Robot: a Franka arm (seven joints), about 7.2 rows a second.
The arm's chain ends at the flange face. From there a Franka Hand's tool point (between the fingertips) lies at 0.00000 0.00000 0.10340 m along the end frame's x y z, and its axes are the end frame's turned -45 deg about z.
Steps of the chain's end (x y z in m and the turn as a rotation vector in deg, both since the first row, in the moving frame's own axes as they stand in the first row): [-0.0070, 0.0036, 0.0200, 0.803, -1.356, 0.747]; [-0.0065, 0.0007, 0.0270, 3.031, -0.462, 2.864]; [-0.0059, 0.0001, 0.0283, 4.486, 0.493, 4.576]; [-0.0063, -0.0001, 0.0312, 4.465, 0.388, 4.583]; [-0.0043, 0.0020, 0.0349, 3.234, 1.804, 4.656]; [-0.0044, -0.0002, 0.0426, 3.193, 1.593, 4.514]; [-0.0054, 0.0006, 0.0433, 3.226, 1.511, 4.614]
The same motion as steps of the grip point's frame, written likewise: [-0.0082, -0.0052, 0.0200, 1.527, -0.391, 0.747]; [-0.0017, -0.0085, 0.0269, 2.470, 1.817, 2.864]; [0.0023, -0.0089, 0.0280, 2.823, 3.521, 4.576]; [0.0020, -0.0095, 0.0309, 2.883, 3.432, 4.583]; [0.0020, -0.0032, 0.0347, 1.011, 3.562, 4.656]; [0.0032, -0.0051, 0.0424, 1.131, 3.384, 4.514]; [0.0019, -0.0053, 0.0431, 1.213, 3.350, 4.614]
